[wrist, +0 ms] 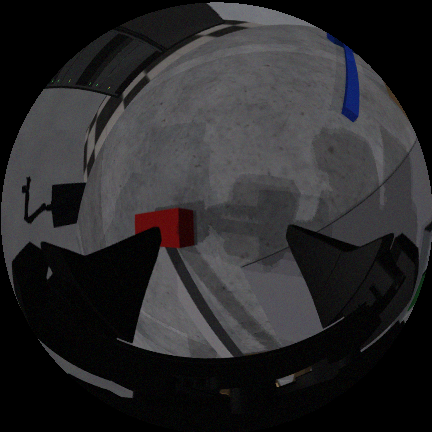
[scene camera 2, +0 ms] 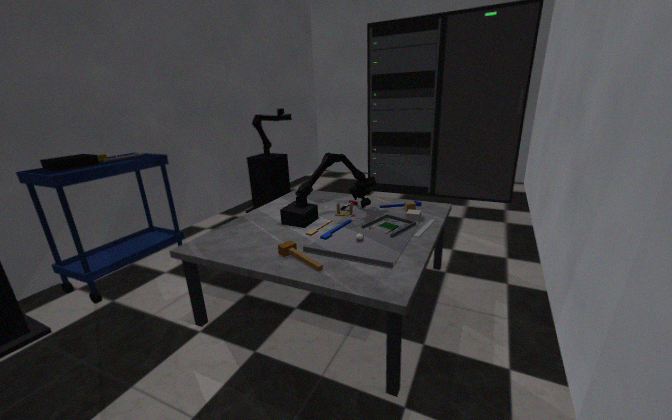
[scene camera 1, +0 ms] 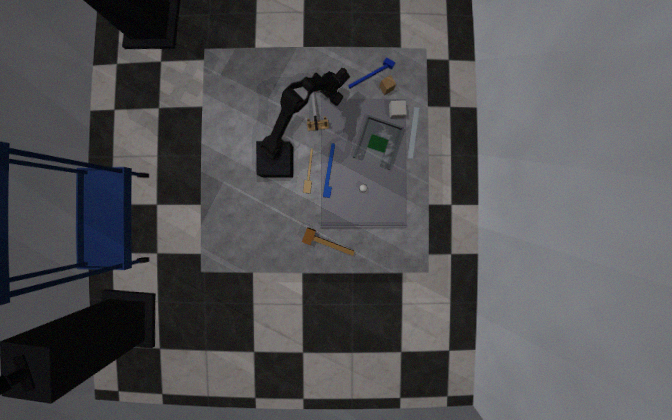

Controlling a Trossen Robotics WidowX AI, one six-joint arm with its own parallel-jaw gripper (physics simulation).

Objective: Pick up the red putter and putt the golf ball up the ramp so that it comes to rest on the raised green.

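Frame: origin at the arm's base, x left, y back, z up, level; metres.
Seen in the pictures: gripper, between the fingertips: (wrist: pixel 225 232) (scene camera 2: pixel 359 203); arm's base, origin of its link: (scene camera 2: pixel 301 206) (scene camera 1: pixel 273 153).
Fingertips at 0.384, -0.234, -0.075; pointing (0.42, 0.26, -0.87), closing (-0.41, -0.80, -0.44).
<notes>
Offsets run from my fingertips to a thing's middle, as dx, dy, dz. "spot": to the spot under its first point.
The red putter's block head @[+0.026, +0.060, -0.006] (scene camera 2: pixel 353 202) (wrist: pixel 172 225) shows behind the left fingertip in the wrist view; the arm hides it in scene camera 1. Its grey and dark shaft @[spot: -0.101, +0.043, +0.019] (scene camera 1: pixel 314 106) (wrist: pixel 200 305) runs to a small wooden stand (scene camera 1: pixel 324 126) (scene camera 2: pixel 345 215). My gripper (scene camera 2: pixel 366 202) (wrist: pixel 225 232) is open and empty above the table, with the head near its left finger. The white golf ball @[-0.534, -0.246, +0.001] (scene camera 1: pixel 363 188) (scene camera 2: pixel 359 237) sits on the grey platform @[-0.746, -0.263, -0.008] (scene camera 1: pixel 370 212) (scene camera 2: pixel 345 253). The green patch @[spot: -0.278, -0.323, -0.014] (scene camera 1: pixel 378 143) (scene camera 2: pixel 388 226) lies inside a dark low-walled frame @[spot: -0.157, -0.354, +0.001] (scene camera 1: pixel 385 121) on the platform's far part.
A blue putter @[-0.445, -0.062, -0.013] (scene camera 1: pixel 330 167) (scene camera 2: pixel 336 229), a tan stick @[-0.450, +0.057, -0.018] (scene camera 1: pixel 309 170) and an orange mallet @[-0.851, -0.074, -0.003] (scene camera 1: pixel 332 244) (scene camera 2: pixel 305 258) lie about. Another blue club @[+0.125, -0.263, -0.013] (scene camera 1: pixel 369 75) (wrist: pixel 352 82), a wooden cube @[+0.048, -0.357, +0.007] (scene camera 1: pixel 387 85), a white block @[-0.086, -0.420, +0.002] (scene camera 1: pixel 398 108) and a pale strip @[-0.202, -0.522, -0.022] (scene camera 1: pixel 413 134) are at the far right.
</notes>
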